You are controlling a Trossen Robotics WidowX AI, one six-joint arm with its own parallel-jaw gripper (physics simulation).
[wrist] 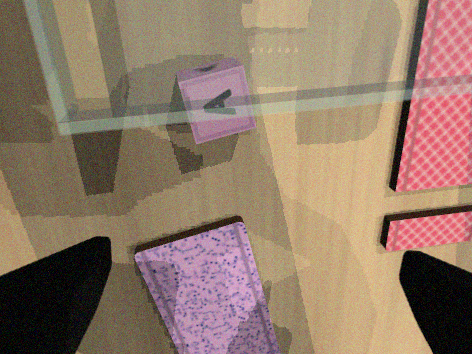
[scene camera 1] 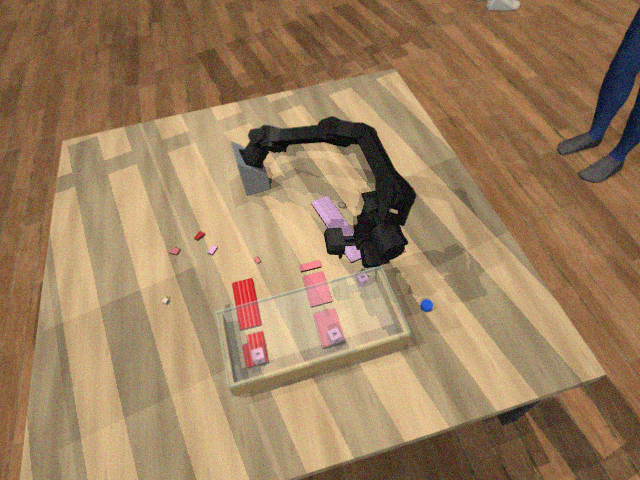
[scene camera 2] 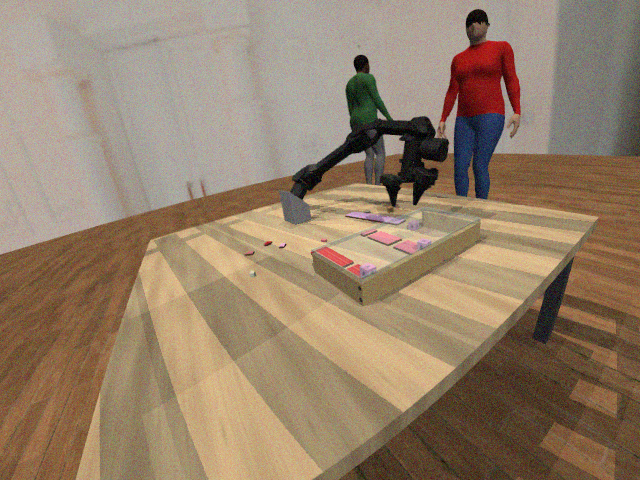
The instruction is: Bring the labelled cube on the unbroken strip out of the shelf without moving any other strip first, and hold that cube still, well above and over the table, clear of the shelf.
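Observation:
The speckled purple strip (scene camera 1: 324, 207) (scene camera 2: 368, 217) (wrist: 207, 295) is in one piece and lies on the table outside the shelf (scene camera 1: 320, 365) (scene camera 2: 421, 262). A purple cube (scene camera 1: 362, 279) (scene camera 2: 414, 225) (wrist: 220, 106) with a dark letter stands on the table off that strip's end, apart from it, at the shelf's open side. In the wrist view the edge of the clear top (wrist: 150, 118) crosses it. My gripper (scene camera 2: 404, 204) (wrist: 257, 257) is open and empty, above the strip's shelf-side end, short of the cube. In scene camera 1 the arm partly hides the fingers and strip.
A pink strip (scene camera 1: 316, 289) (scene camera 2: 384, 238) (wrist: 440, 140) and a red strip (scene camera 1: 246, 304) (scene camera 2: 334, 256) are in separate pieces, each with a cube deep in the shelf. A blue ball (scene camera 1: 426, 305) lies beside the shelf. Small scraps and a white bit (scene camera 1: 165, 300) (scene camera 2: 252, 273) lie farther off.

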